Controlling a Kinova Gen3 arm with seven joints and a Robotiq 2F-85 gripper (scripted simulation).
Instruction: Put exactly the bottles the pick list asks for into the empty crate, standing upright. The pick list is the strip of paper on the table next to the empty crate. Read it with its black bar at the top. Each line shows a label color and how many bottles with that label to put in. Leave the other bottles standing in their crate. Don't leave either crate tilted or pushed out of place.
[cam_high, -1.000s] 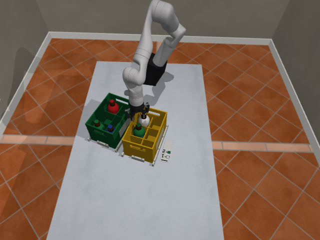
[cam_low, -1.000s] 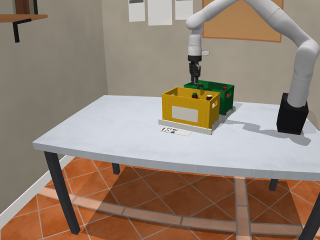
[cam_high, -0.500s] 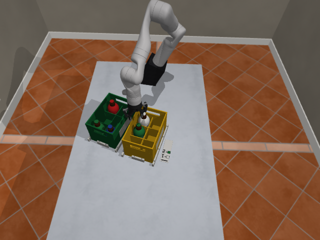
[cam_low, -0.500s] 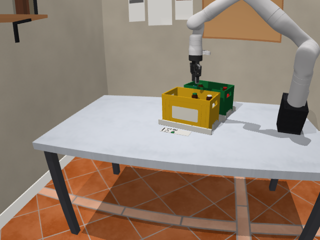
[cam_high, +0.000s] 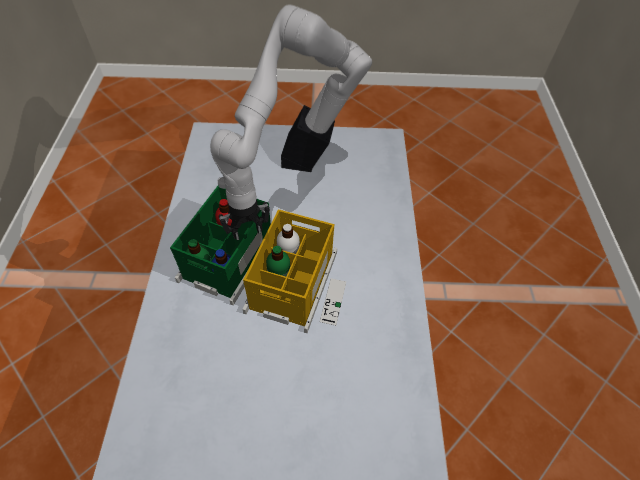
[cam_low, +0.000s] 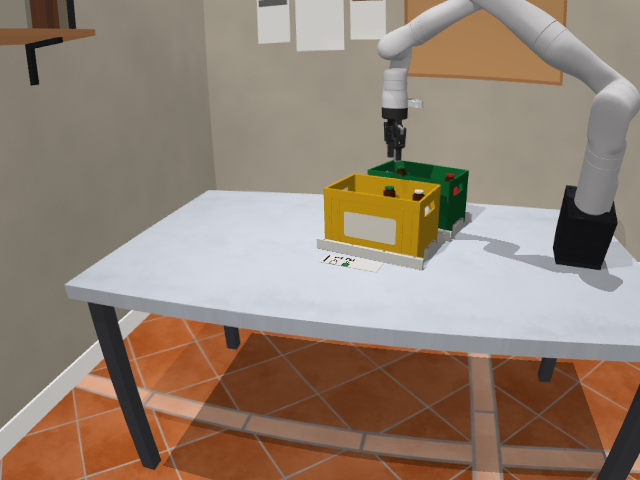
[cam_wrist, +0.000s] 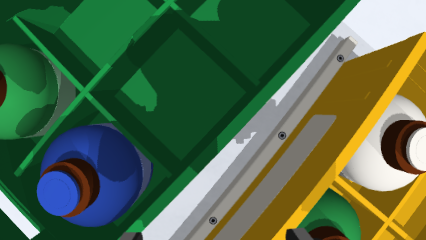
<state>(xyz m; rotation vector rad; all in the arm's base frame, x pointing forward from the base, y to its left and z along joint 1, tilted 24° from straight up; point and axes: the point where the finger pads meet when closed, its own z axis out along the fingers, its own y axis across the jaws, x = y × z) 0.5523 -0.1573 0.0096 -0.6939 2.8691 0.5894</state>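
The blue-label bottle is 30 mm ahead of my hand, 80 mm to the right of it and 150 mm below it. Also, from my hand: green crate (70 mm behind, 100 mm to the right, 160 mm below); white-label bottle (90 mm behind, 100 mm to the left, 150 mm below); yellow crate (10 mm ahead, 120 mm to the left, 160 mm below).
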